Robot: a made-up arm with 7 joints.
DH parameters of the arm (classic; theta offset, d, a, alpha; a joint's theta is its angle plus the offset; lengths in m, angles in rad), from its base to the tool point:
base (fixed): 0 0.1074 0 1.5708
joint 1: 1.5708 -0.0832 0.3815 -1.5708
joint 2: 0 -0.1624 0.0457 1.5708
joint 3: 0.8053 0 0.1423 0
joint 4: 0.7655 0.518 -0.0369 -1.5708
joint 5: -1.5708 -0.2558 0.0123 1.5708
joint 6: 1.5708 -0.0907 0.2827 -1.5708
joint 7: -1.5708 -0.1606 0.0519 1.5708
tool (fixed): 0 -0.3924 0 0
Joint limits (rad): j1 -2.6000..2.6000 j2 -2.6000..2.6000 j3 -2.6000..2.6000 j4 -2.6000..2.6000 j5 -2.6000..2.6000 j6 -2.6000..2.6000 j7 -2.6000..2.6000
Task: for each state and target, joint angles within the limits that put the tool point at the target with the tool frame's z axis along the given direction. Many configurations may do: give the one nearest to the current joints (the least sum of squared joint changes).
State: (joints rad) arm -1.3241 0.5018 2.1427 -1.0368 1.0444 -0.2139 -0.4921
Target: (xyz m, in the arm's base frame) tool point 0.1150 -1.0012 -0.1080 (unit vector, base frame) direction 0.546 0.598 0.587
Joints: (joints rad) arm -1.5765 0.2400 2.3655 -0.7834 0.4512 -0.8777 0.4237
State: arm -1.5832 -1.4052 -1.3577 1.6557 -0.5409 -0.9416 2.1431
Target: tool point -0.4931 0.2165 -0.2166 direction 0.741 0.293 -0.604
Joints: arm -0.9521 -2.1289 -1.5720 1.6860 -0.4982 -0.6443 2.2228
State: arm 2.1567 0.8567 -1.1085 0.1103 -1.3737 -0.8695 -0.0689
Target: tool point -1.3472 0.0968 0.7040 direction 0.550 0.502 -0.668
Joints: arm 1.7662 1.1573 -0.5528 0.5012 -1.6993 -1.2191 0.7361
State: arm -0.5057 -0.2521 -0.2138 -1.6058 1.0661 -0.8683 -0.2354
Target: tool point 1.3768 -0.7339 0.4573 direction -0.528 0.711 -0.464
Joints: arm -1.0554 0.3939 -0.3272 -0.7847 0.3846 -1.6028 0.0148
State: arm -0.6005 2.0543 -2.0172 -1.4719 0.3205 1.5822 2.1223
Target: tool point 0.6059 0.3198 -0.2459 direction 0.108 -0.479 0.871
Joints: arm -1.0288 2.4092 -1.5828 -0.9230 0.4145 1.9849 2.0123
